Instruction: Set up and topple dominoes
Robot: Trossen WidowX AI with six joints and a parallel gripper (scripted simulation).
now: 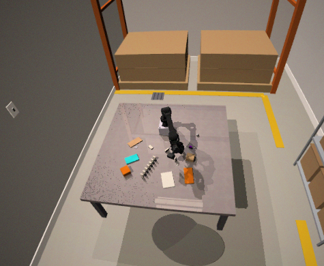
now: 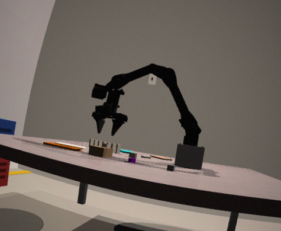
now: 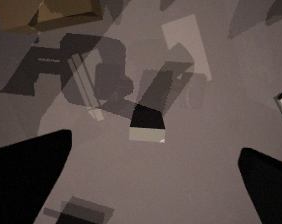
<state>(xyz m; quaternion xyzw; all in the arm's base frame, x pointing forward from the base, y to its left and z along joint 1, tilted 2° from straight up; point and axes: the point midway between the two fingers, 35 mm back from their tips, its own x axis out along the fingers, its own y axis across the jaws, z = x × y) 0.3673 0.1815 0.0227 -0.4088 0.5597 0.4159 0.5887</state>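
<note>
Right now my gripper tip is 120 mm to the right of the brown box, 70 mm above it and 60 mm past it. From my gripper tip the other things lie so: orange slab: 140 mm to the left, 130 mm ahead, 90 mm below; then small purple piece: 190 mm behind, 110 mm to the left, 80 mm below; then cream sheet: 200 mm ahead, 90 mm below, 40 mm to the right.
</note>
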